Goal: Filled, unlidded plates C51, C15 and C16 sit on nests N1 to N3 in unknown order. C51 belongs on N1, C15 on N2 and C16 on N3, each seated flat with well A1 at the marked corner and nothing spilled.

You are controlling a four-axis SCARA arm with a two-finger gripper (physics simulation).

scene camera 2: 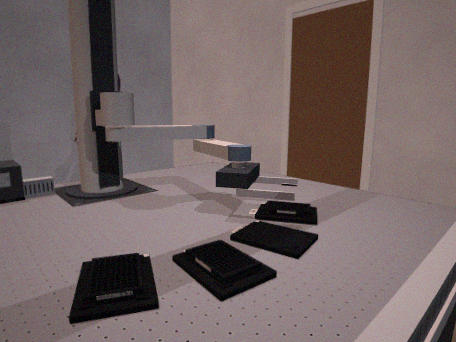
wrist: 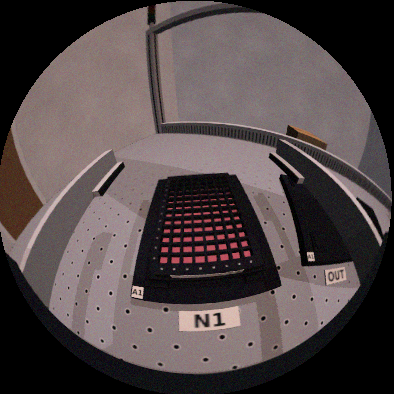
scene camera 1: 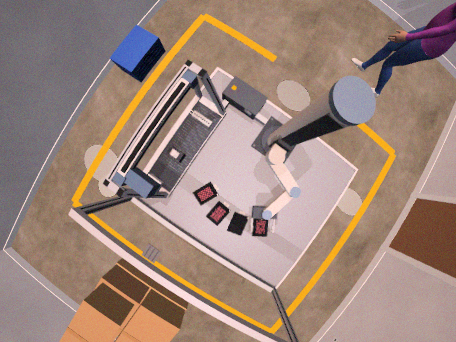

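Pixels of known places: gripper, fingertip midpoint: (scene camera 2: pixel 296 188) (wrist: pixel 196 145) (scene camera 1: pixel 262 232); arm's base at its link origin: (scene camera 2: pixel 103 193).
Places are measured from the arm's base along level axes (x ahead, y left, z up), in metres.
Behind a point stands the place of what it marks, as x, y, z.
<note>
A filled plate (scene camera 1: pixel 260 227) @[0.633, 0.280, 0.036] (scene camera 2: pixel 286 206) @[0.628, 0.277, 0.038] (wrist: pixel 200 230) @[0.610, 0.270, 0.033] with pink wells sits, apparently flat, on the black nest N1 (wrist: pixel 205 295) @[0.564, 0.241, 0.025]. Its front label is too edge-on to read; the nest's A1 mark is at its near left corner in the wrist view. My gripper (scene camera 1: pixel 263 225) @[0.647, 0.291, 0.091] (scene camera 2: pixel 295 189) @[0.647, 0.291, 0.091] (wrist: pixel 196 145) @[0.647, 0.291, 0.091] is open and empty, its fingers spread to either side of this plate and above it. A second filled plate (scene camera 1: pixel 218 213) @[0.724, -0.058, 0.039] (scene camera 2: pixel 220 259) @[0.737, -0.068, 0.038] and a third filled plate (scene camera 1: pixel 205 193) @[0.654, -0.229, 0.033] (scene camera 2: pixel 116 272) @[0.658, -0.226, 0.038] sit on nests farther along the arc, their codes unreadable. No spill is visible.
The bare black OUT nest (scene camera 1: pixel 237 223) @[0.709, 0.112, 0.025] (scene camera 2: pixel 275 239) @[0.730, 0.100, 0.025] (wrist: pixel 320 225) @[0.676, 0.132, 0.025] lies between the N1 plate and the second plate. A gantry machine (scene camera 1: pixel 140 182) @[0.723, -0.535, 0.501] stands on the table's left side in scene camera 1, and a grey box (scene camera 1: pixel 245 94) @[-0.125, -0.402, 0.128] at its back. A person (scene camera 1: pixel 440 35) stands outside the table.
</note>
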